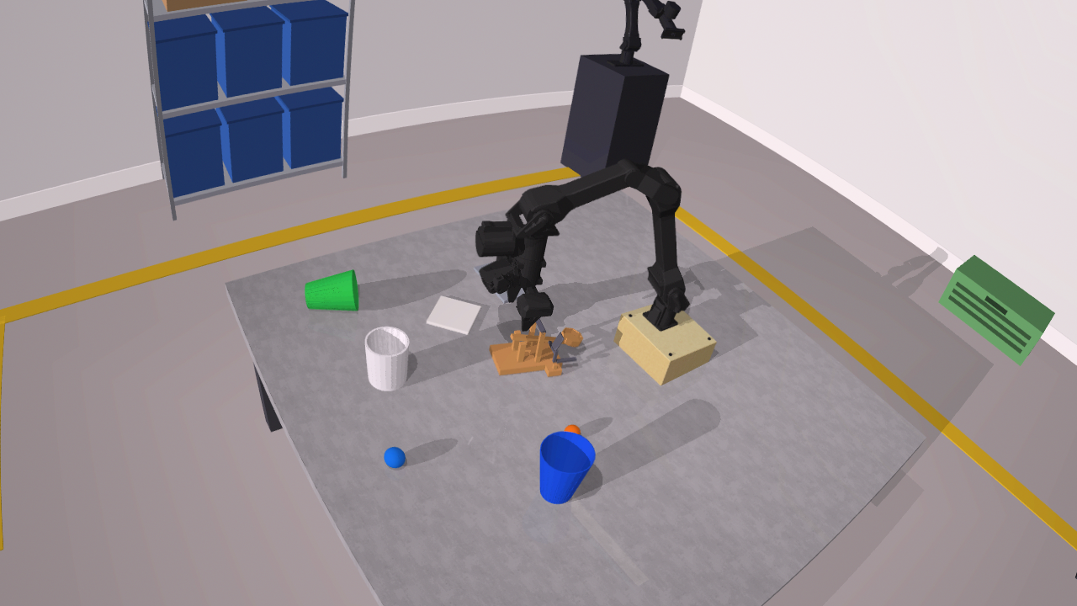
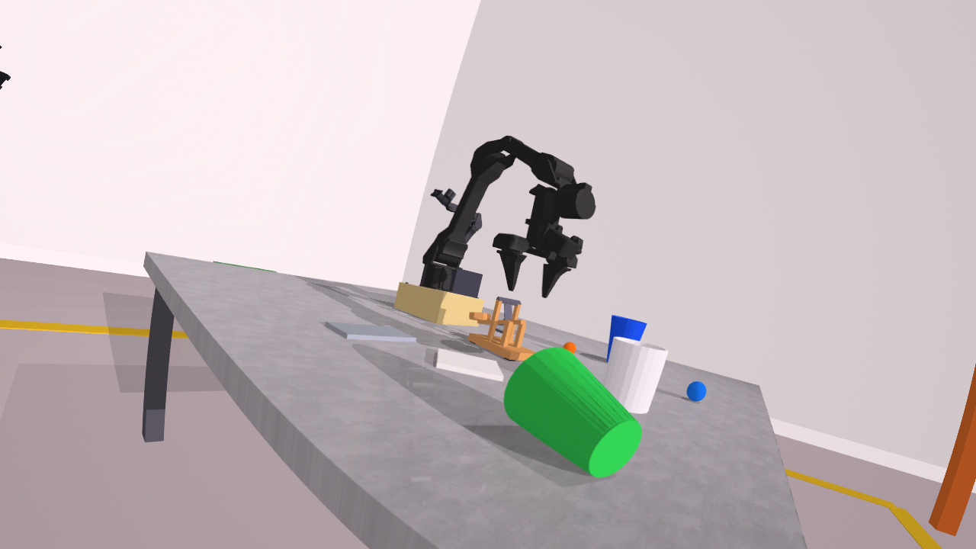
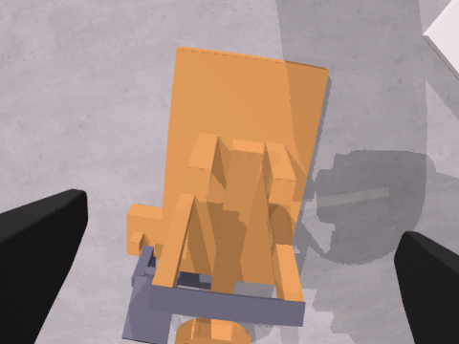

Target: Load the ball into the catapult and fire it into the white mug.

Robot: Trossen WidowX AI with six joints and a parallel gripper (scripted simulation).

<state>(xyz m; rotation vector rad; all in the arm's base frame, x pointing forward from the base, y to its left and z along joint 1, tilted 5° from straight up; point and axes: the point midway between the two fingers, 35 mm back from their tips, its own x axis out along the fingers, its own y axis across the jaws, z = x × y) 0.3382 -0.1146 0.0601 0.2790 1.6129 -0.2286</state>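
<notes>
The orange ball lies 24 cm to the left of my gripper tip, 11 cm below it and 2 cm ahead of it. The rest, counted from my gripper tip: wooden catapult: 8 cm below, 7 cm behind, 4 cm to the left; white slab: 19 cm to the right, 12 cm below, 3 cm ahead; white mug: 26 cm ahead, 10 cm below, 8 cm to the right.
</notes>
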